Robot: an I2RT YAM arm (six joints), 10 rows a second.
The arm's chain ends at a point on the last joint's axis. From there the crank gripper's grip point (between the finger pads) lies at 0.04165 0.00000 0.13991 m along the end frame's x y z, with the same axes.
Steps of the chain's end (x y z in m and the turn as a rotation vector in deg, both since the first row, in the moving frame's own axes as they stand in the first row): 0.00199, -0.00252, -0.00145, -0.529, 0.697, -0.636; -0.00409, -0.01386, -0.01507, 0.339, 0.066, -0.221; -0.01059, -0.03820, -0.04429, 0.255, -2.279, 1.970; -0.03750, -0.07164, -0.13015, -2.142, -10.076, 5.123
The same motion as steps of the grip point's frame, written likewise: 0.00369, -0.00170, -0.00197, -0.529, 0.697, -0.636; -0.00393, -0.01485, -0.01512, 0.339, 0.066, -0.221; -0.01620, -0.03749, -0.04274, 0.255, -2.279, 1.970; -0.06298, -0.06371, -0.12520, -2.142, -10.076, 5.123
